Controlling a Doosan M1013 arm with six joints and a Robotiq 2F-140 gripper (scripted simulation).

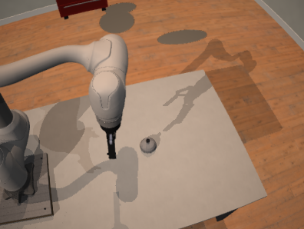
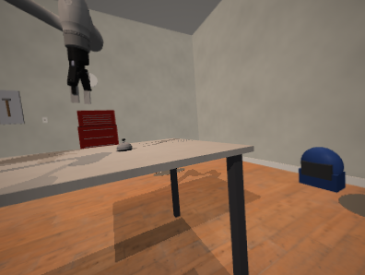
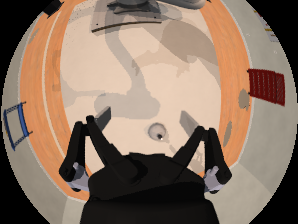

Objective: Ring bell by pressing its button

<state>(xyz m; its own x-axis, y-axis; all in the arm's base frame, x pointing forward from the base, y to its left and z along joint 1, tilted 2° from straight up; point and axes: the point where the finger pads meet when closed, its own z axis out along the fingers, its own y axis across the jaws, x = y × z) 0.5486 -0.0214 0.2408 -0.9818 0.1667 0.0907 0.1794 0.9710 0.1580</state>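
My gripper is now 22 cm above the grey dome bell, 16 cm short of it and 7 cm to the right of it.
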